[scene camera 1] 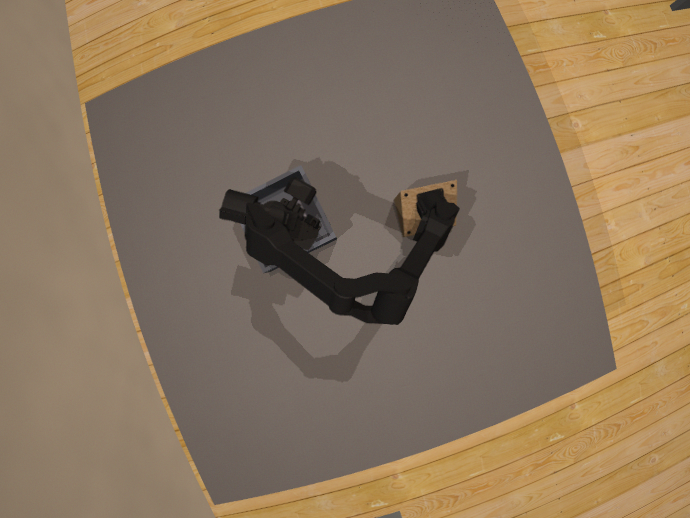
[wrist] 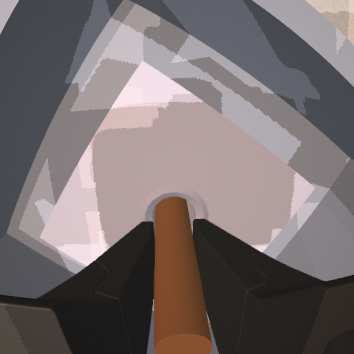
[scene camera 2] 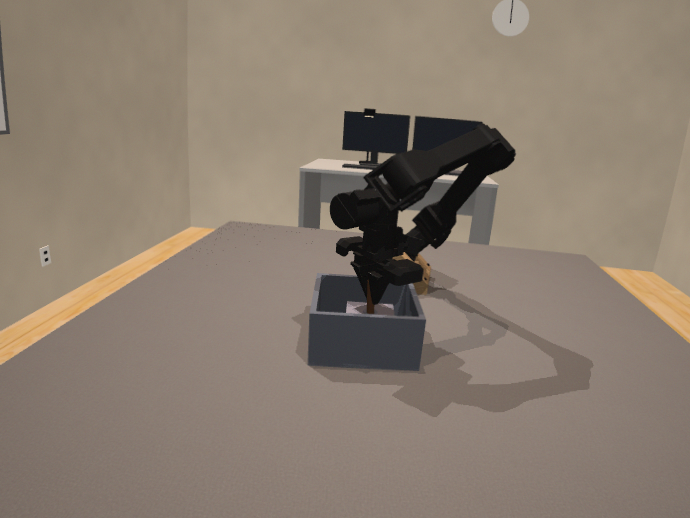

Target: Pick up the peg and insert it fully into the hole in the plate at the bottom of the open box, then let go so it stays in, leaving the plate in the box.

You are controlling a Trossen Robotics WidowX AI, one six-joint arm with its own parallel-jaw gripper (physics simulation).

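Seen in the pictures: gripper, fingertip midpoint: (wrist: pixel 173 231) (scene camera 2: pixel 372 302); arm's base at its link origin: (scene camera 1: pixel 430 201).
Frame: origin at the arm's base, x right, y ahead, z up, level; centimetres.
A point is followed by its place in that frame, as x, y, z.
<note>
An orange-brown round peg (scene camera 2: pixel 370 299) @(4.0, 34.7, -0.2) (wrist: pixel 177 270) @(3.6, 33.6, 1.2) is held between the fingers of my gripper (scene camera 2: pixel 374 298) @(3.7, 33.6, -1.2) (wrist: pixel 173 231) @(3.7, 33.6, -1.2), which is shut on it. The peg's lower end is over the ringed hole (wrist: pixel 201 202) @(2.6, 34.3, -3.0) in the pale pink plate (wrist: pixel 135 165) @(3.3, 31.3, -3.2) (scene camera 2: pixel 355 307) @(7.0, 32.6, -3.2), covering much of the hole in the wrist view; how far it is in, if at all, I cannot tell. The plate lies at the bottom of the open grey-blue box (scene camera 1: pixel 328 228) @(-0.2, 25.0, 0.8) (scene camera 2: pixel 365 342) @(3.1, 44.2, -3.9) (wrist: pixel 25 90) @(3.9, 26.0, -2.8). The fingers are inside the box, above the plate. In the first scene view the arm hides the peg.
The box walls stand around the fingers on all sides. The arm's wooden base block (scene camera 1: pixel 411 217) @(-2.3, 5.1, -2.4) (scene camera 2: pixel 423 283) @(-5.3, 7.4, -6.0) stands apart from the box on the grey mat (scene camera 1: pixel 418 401) @(-50.4, 13.6, -8.9) (scene camera 2: pixel 222 434) @(18.4, 66.4, -9.0). A desk (scene camera 2: pixel 309 195) with two monitors (scene camera 2: pixel 376 131) stands behind in the second scene view.
</note>
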